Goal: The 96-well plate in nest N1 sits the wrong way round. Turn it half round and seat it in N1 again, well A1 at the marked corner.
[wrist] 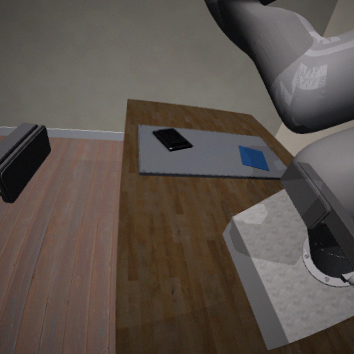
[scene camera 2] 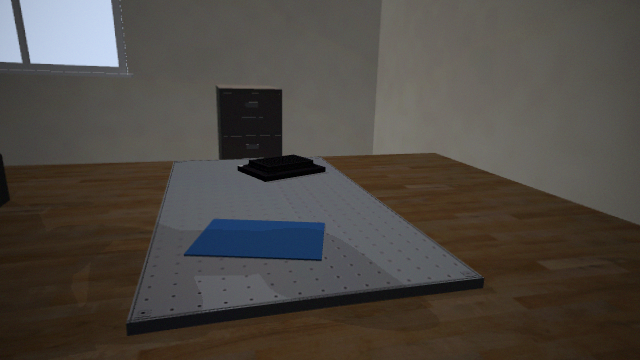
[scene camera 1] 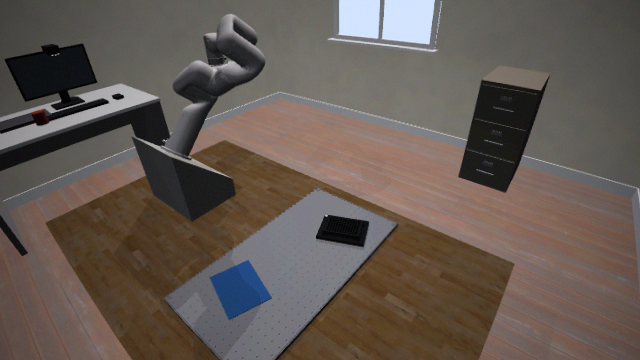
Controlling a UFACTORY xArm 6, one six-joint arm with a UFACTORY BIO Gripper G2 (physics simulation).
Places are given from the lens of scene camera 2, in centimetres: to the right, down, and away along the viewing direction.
black 96-well plate (scene camera 2: pixel 289 162): -7, -4, 93
flat blue square (scene camera 2: pixel 287 240): -4, 8, 56
The marked spots on the flat blue square and the black 96-well plate are 39 cm apart.
